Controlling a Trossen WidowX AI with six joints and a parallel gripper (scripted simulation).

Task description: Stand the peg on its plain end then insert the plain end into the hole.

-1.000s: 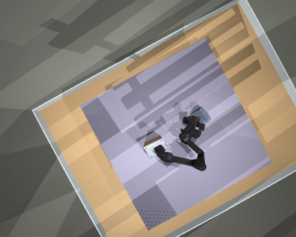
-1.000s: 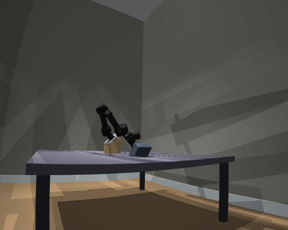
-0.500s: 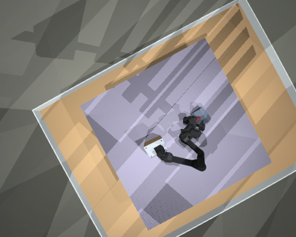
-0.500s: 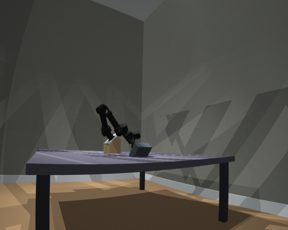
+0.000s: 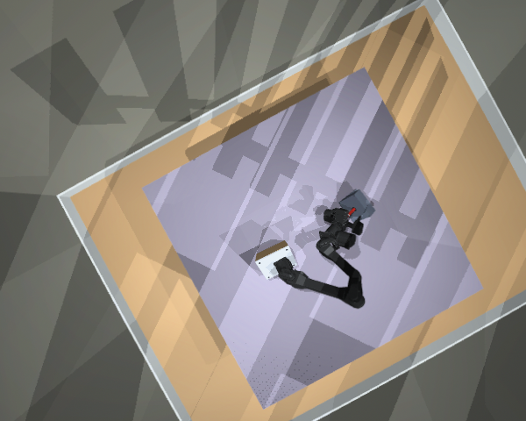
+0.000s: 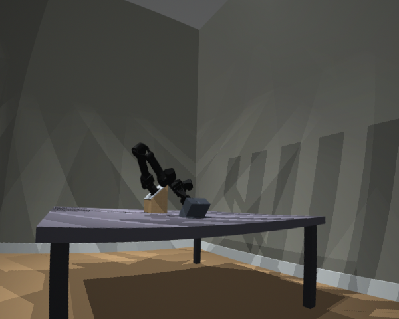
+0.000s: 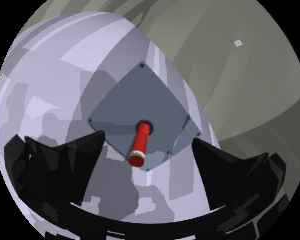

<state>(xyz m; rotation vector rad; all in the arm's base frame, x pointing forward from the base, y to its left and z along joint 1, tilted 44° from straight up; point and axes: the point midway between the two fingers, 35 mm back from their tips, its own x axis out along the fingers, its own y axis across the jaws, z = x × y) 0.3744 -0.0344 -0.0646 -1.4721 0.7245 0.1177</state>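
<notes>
Right now my gripper tip is 20 mm above the red peg. Also, from my gripper tip: sloped panel: 50 mm ahead, 40 mm below.
</notes>
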